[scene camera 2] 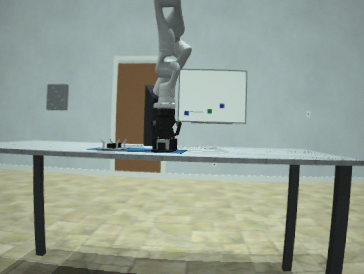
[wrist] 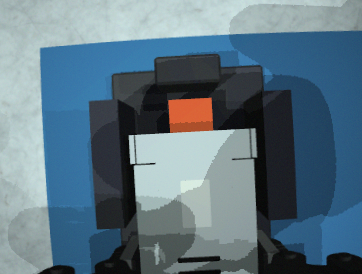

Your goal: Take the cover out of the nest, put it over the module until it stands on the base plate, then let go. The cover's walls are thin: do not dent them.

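The cover (wrist: 195, 170), a pale grey box shape with thin walls, lies between the dark walls of the nest (wrist: 107, 165) in the wrist view. My gripper (scene camera 2: 165, 144) (wrist: 197, 252) is low over the nest and shut on the cover, with its fingers at either side, low in the wrist view. The cover's lower part is hidden by the nest. In the scene view, a small black module (scene camera 2: 114, 145) stands to the left among several upright pale posts. The base plate under it is too small to tell clearly.
A blue mat (scene camera 2: 137, 149) (wrist: 315, 150) lies under the nest on the pale table (scene camera 2: 250, 154) (wrist: 20, 150). An orange block (wrist: 191, 114) shows at the cover's upper edge in the wrist view. A dark upright panel (scene camera 2: 149, 120) stands behind the arm.
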